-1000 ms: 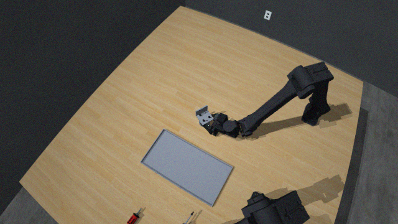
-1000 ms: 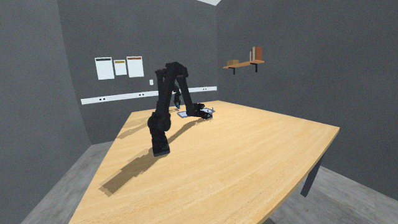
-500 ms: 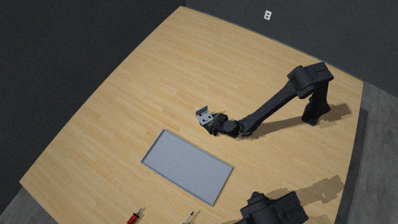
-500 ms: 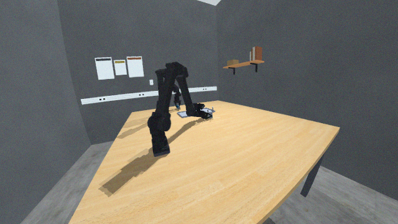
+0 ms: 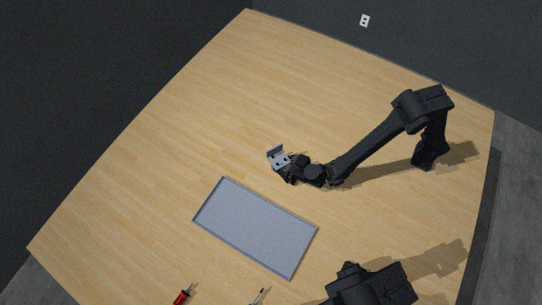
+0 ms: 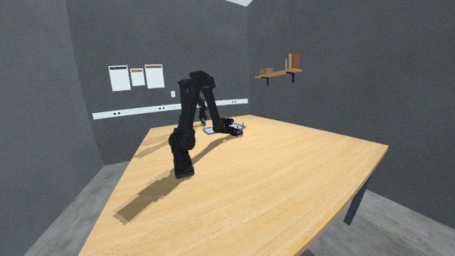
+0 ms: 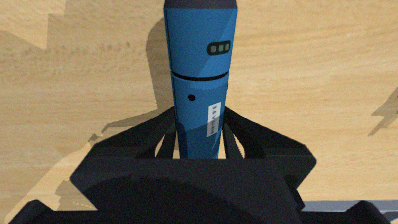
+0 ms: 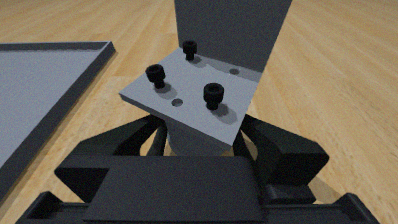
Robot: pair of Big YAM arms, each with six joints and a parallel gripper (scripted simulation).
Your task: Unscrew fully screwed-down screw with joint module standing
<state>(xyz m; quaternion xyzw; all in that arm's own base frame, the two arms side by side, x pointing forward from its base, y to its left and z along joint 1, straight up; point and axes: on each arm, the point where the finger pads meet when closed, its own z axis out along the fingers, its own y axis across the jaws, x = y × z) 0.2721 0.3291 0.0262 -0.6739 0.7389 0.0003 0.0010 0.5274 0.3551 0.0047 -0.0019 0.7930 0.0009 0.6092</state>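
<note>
Now: the joint module 1 cm above my right hand. Round my right hand: grey bracket 5 cm above; then grey tray 8 cm behind, 25 cm to the left, 2 cm below.
</note>
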